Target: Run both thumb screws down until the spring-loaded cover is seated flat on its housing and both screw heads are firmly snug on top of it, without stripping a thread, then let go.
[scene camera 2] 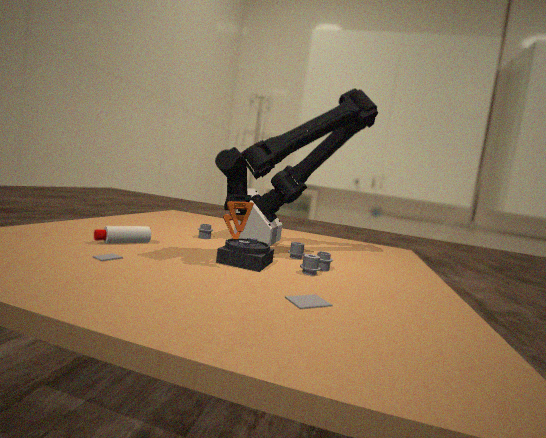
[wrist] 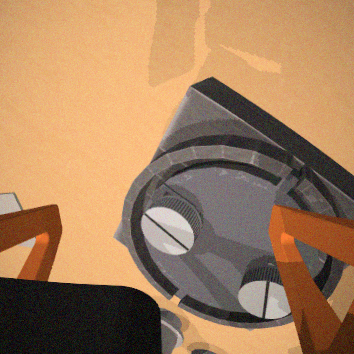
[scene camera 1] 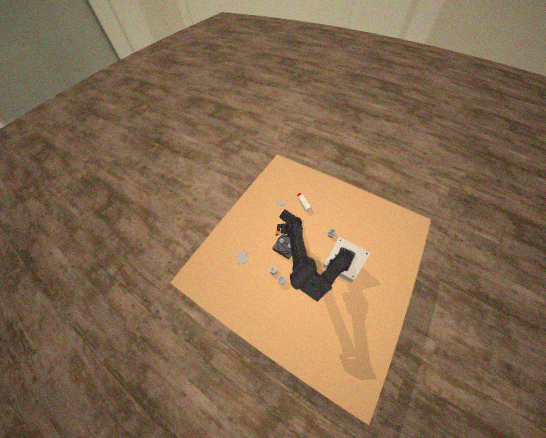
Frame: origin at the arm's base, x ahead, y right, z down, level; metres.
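Where they show: gripper, fingertip midpoint: (scene camera 2: 237,235) (wrist: 164,218) (scene camera 1: 282,237); arm's base, link origin: (scene camera 2: 262,209) (scene camera 1: 344,258).
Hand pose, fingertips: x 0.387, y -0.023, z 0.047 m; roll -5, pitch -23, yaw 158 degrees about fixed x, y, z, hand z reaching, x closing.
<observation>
Each offset is from my fingertips to the top centre of the thing. "spot": to the spot under its first point.
The dark square housing @(dx -0.034, dy -0.023, dz +0.023 m) (scene camera 1: 280,251) (scene camera 2: 239,257) (wrist: 192,112) stands on the table. Its round grey cover @(dx -0.034, dy -0.023, dz +0.025 m) (wrist: 240,200) lies inside a raised ring; whether it is fully seated I cannot tell. In the wrist view, one slotted thumb screw @(dx -0.002, dy -0.020, dz +0.014 m) (wrist: 167,231) stands at the cover's left and the other thumb screw @(dx -0.066, dy -0.025, dz +0.013 m) (wrist: 264,300) at the lower right, partly behind the right finger. Both pale heads stand above the cover on knurled sides. My gripper (scene camera 1: 278,231) (scene camera 2: 235,235) (wrist: 164,218) is open and empty, with orange fingers, above the housing. In the wrist view the left screw lies between the fingertips, touching neither.
A white cylinder with a red end @(dx +0.007, dy +0.344, dz +0.029 m) (scene camera 1: 304,202) (scene camera 2: 128,234) lies away from the housing. Several grey collared parts @(spot: dx -0.050, dy -0.215, dz +0.029 m) (scene camera 1: 273,270) (scene camera 2: 310,264) stand nearby, one @(dx -0.264, dy +0.199, dz +0.029 m) (scene camera 1: 331,233) (scene camera 2: 205,231) apart from the rest. Thin grey plates @(dx +0.180, dy -0.220, dz +0.076 m) (scene camera 1: 242,257) (scene camera 2: 308,301) lie flat. The arm's pale base plate (scene camera 1: 361,256) is beyond.
</observation>
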